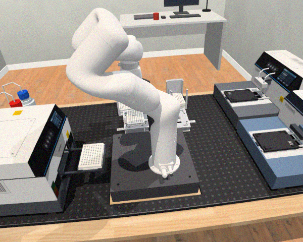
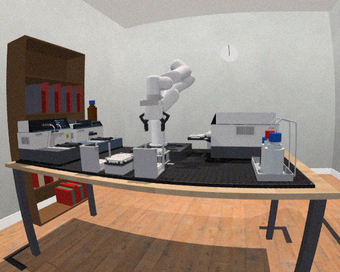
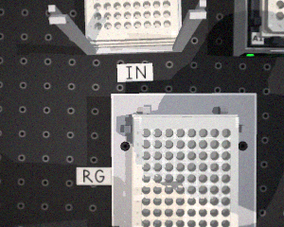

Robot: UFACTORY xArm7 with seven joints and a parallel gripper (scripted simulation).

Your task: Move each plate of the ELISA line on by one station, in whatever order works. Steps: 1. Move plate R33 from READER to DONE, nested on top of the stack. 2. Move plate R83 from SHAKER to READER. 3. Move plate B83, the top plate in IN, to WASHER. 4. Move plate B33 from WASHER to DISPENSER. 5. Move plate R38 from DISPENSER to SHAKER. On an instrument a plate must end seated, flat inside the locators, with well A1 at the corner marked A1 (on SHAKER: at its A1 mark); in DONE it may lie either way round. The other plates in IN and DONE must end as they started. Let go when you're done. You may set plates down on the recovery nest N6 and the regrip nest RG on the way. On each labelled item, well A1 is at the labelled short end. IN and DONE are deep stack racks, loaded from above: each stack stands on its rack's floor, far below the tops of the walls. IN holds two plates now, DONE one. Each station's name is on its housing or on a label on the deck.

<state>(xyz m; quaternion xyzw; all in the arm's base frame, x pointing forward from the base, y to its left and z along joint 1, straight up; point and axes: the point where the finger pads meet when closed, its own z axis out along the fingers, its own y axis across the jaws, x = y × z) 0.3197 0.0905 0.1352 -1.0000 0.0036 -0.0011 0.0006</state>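
My gripper is now 130 mm above the regrip nest. Also, from my hand: DONE label: 100 mm ahead, 260 mm to the right, 180 mm below; then RG label: 80 mm to the left, 180 mm below; then N6 label: 10 mm behind, 300 mm to the right, 180 mm below.
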